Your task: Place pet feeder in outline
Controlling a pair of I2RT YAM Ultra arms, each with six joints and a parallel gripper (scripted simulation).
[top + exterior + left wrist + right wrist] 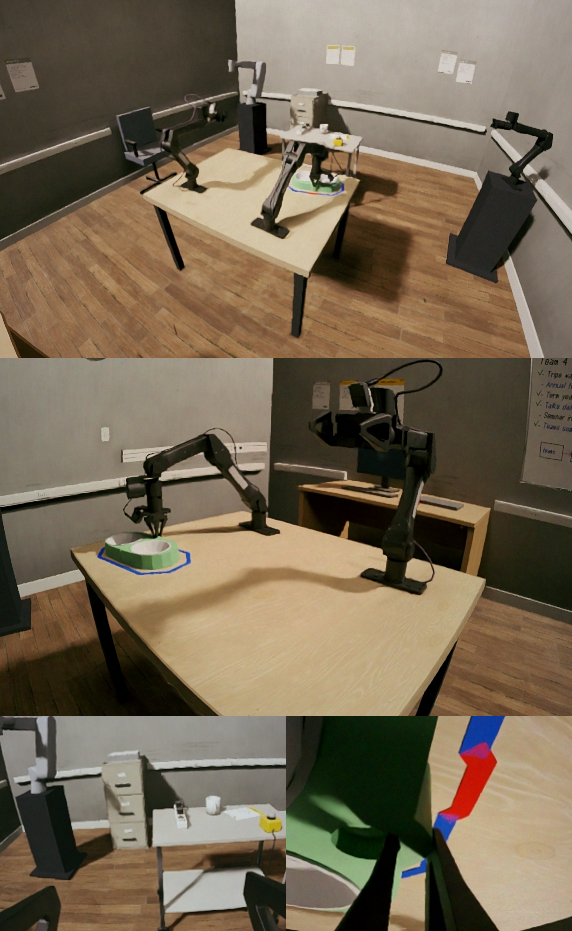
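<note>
Now: the green pet feeder 70 mm ahead of my right hand, 30 mm to the left of it and 20 mm below it.
</note>
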